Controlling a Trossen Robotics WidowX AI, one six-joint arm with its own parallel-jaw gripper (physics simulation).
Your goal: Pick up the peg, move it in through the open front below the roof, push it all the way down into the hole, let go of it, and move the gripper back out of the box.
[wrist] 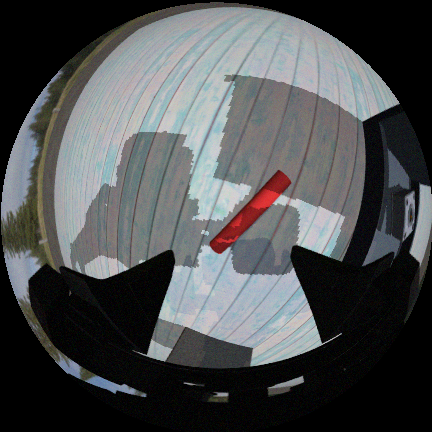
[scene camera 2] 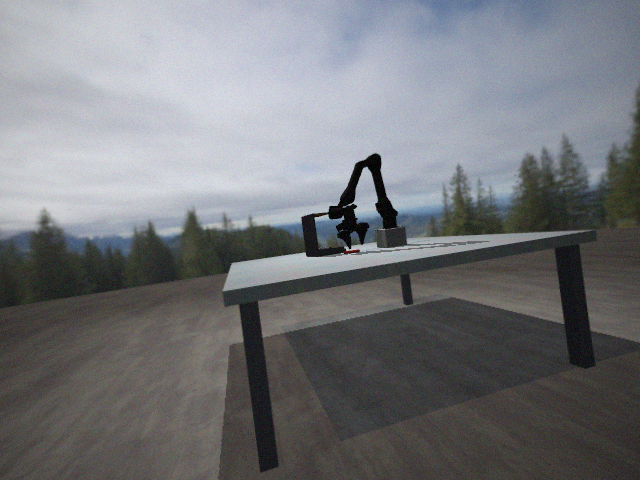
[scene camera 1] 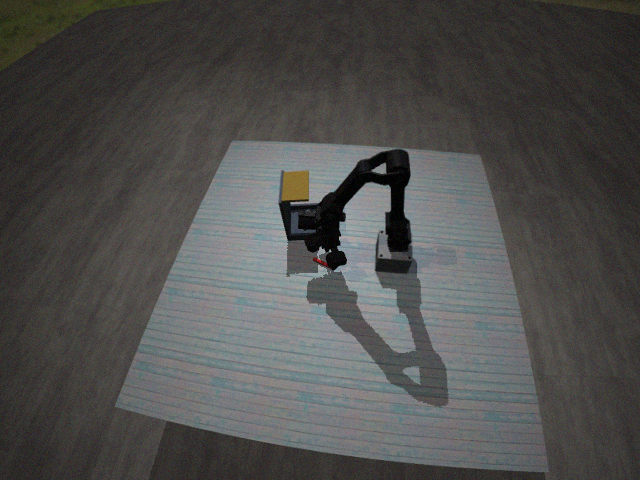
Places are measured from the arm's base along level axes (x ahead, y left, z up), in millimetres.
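Pixels of known places: gripper, between the fingertips: point(wrist: 234, 255) point(scene camera 2: 356, 247); arm's base, origin of its link: point(scene camera 2: 390, 227) point(scene camera 1: 397, 243).
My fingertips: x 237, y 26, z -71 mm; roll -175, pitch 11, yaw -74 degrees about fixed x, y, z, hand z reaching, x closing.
Note:
Ahead of a thing's pixels: the offset from my fingertips to its middle. "spot": to the spot under its first point.
The red peg {dx +27, dy -2, dz -20 mm} point(scene camera 1: 318, 260) point(scene camera 2: 351, 251) point(wrist: 250, 212) lies on its side on the table, outside the box and beside it. My gripper point(scene camera 1: 324, 252) point(scene camera 2: 355, 244) point(wrist: 234, 255) is open and empty, a little above the table. In the wrist view the peg lies slanted ahead of the two fingertips, its near end between their lines. The box {dx +87, dy -192, dz +85 mm} point(scene camera 1: 285, 219) point(scene camera 2: 310, 236) point(wrist: 372, 185) stands upright, with a yellow roof {spot: dx +117, dy -184, dz +197 mm} point(scene camera 1: 295, 186). The block with the hole point(wrist: 409, 215) shows at the right of the wrist view, inside the box and seen at a steep slant. The arm hides part of the box in scene camera 1.
The arm's grey base point(scene camera 1: 393, 264) point(scene camera 2: 391, 237) stands on the table point(scene camera 1: 258, 361) point(scene camera 2: 413, 263), to the right of the box in both scene views. The box's dark side wall is close to the right finger in the wrist view. Shadows of the arm and box cross the table.

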